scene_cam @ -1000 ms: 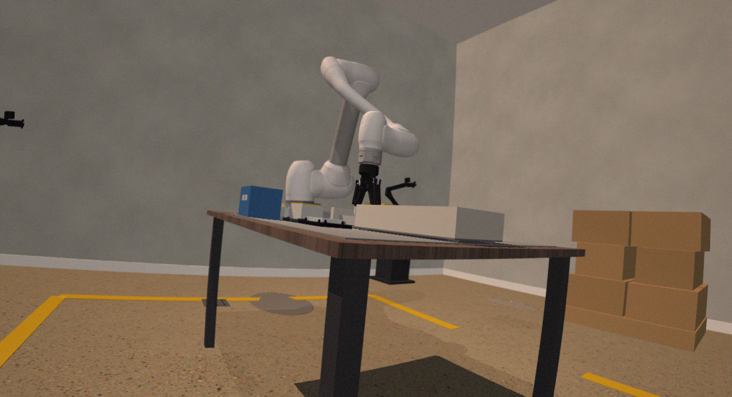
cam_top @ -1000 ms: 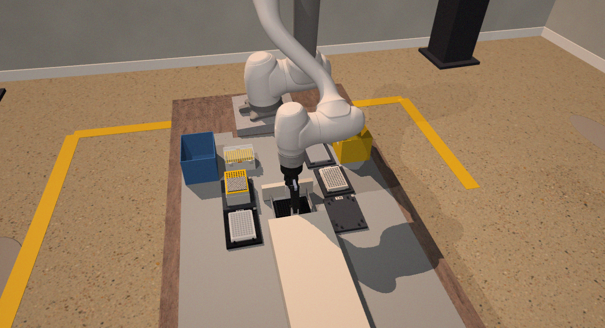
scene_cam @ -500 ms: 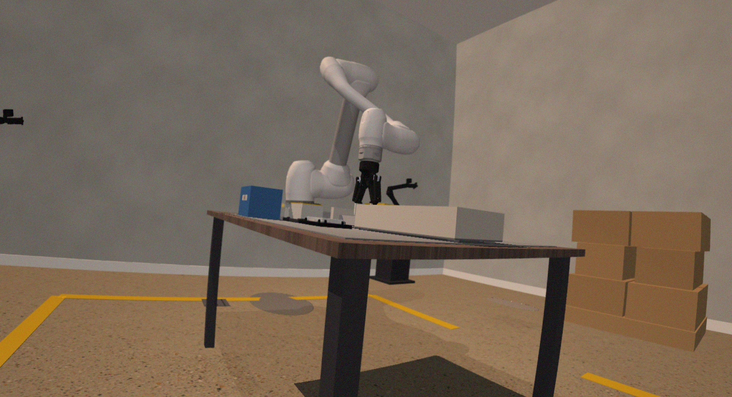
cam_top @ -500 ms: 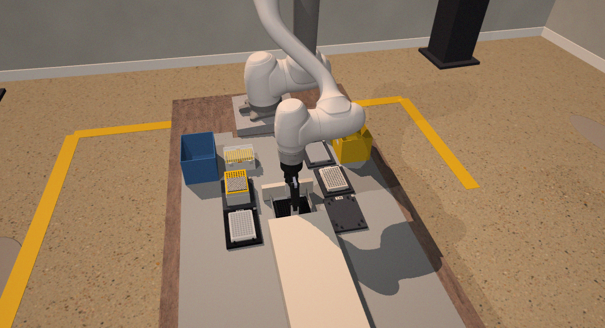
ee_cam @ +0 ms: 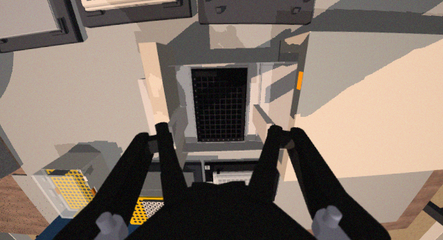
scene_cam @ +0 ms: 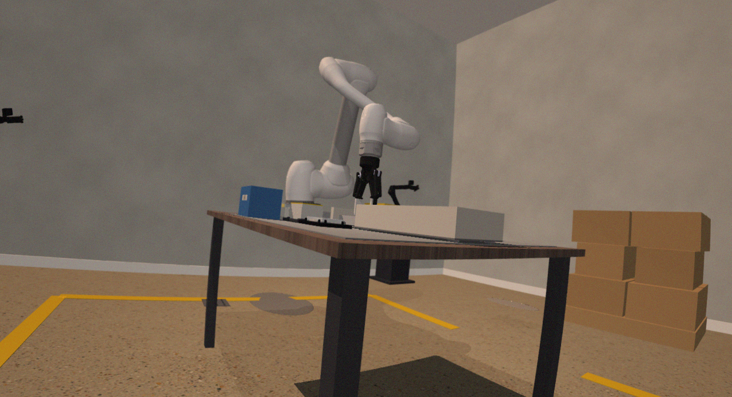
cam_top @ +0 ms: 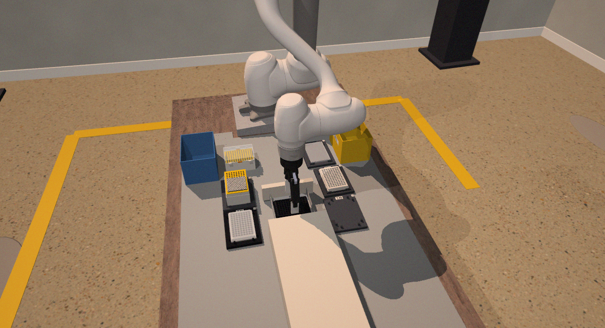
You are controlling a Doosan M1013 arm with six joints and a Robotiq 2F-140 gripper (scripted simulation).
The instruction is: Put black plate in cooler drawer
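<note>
The black plate lies 50 mm below my hand. Round my hand: work nest N1: 180 mm to the left, 70 mm below, 60 mm ahead; cooler CD: 170 mm ahead, 40 mm below, 10 mm to the right; drawer: 50 mm below, 40 mm ahead.
</note>
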